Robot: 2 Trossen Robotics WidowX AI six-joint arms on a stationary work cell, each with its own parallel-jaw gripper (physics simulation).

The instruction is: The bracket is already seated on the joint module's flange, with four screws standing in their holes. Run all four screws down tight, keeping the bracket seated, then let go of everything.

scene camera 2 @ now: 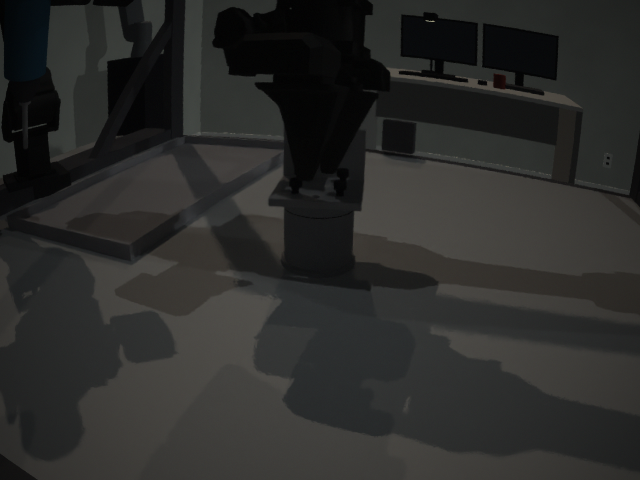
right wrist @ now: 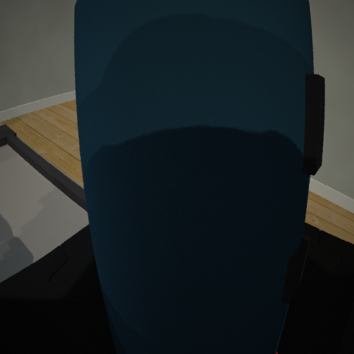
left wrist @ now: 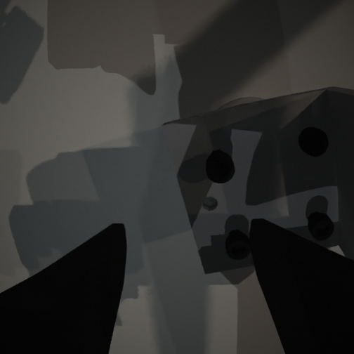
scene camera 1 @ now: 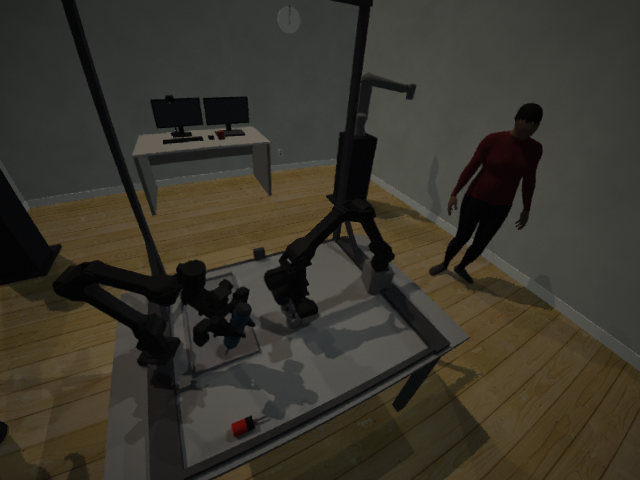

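Where they show: left gripper, fingertip midpoint: (scene camera 2: 317,176); right gripper, fingertip midpoint: (scene camera 1: 250,331); left arm's base, origin of the base link: (scene camera 1: 379,266); right arm's base, origin of the base link: (scene camera 2: 34,174) (scene camera 1: 158,349).
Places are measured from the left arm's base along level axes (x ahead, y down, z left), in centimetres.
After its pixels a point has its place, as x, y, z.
Observation:
The grey bracket (scene camera 2: 279,198) @[39.1, 4.7, 19.4] (left wrist: 240,187) sits on the round joint module (scene camera 2: 317,240) @[36.8, 8.1, 17.6]. Several dark screws stand in its plate; one screw (scene camera 2: 295,186) @[38.7, 4.0, 17.9] (left wrist: 237,245) is near the left gripper's fingers, another screw (scene camera 2: 340,188) @[35.7, 4.0, 16.2] (left wrist: 320,226) stands to its right in the left wrist view, and a further screw (left wrist: 220,166) is behind. My left gripper (scene camera 2: 317,174) @[36.7, 2.8, 17.9] (left wrist: 188,233) is partly open and empty, pointing down low over the plate; one fingertip overlaps a screw's edge in its wrist view. My right gripper (scene camera 1: 235,326) (right wrist: 184,212) is shut on the blue screwdriver (scene camera 1: 240,317) @[53.6, -21.1, 35.4] (scene camera 2: 25,43) @[55.1, -9.9, 33.7] (right wrist: 195,175), held bit-down away from the bracket.
A red screwdriver (scene camera 1: 242,426) @[56.5, 7.9, 49.8] lies near the table's front edge in scene camera 1. A shallow tray (scene camera 1: 227,362) @[62.1, 10.1, 29.3] (scene camera 2: 131,251) @[51.6, 10.4, 25.9] with a raised rim lies beneath the blue screwdriver. A small dark block (scene camera 1: 258,253) @[51.4, 7.1, -22.8] is at the table's far edge. Arm shadows darken the table.

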